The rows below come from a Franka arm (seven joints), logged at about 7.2 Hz.
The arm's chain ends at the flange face. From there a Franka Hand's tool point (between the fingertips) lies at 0.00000 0.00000 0.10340 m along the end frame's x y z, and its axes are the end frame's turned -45 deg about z.
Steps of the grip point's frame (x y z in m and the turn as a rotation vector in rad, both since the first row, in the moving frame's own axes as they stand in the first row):
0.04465 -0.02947 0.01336 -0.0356 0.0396 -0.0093
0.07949 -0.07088 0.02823 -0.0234 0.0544 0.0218
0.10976 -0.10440 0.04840 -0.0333 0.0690 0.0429
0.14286 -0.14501 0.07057 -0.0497 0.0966 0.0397
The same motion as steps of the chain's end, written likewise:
0.00524 -0.05209 0.01351 0.0028 0.0532 -0.0093
0.00038 -0.10412 0.02841 0.0219 0.0550 0.0218
-0.00374 -0.14899 0.04870 0.0252 0.0723 0.0429
-0.01226 -0.20035 0.07118 0.0332 0.1034 0.0397

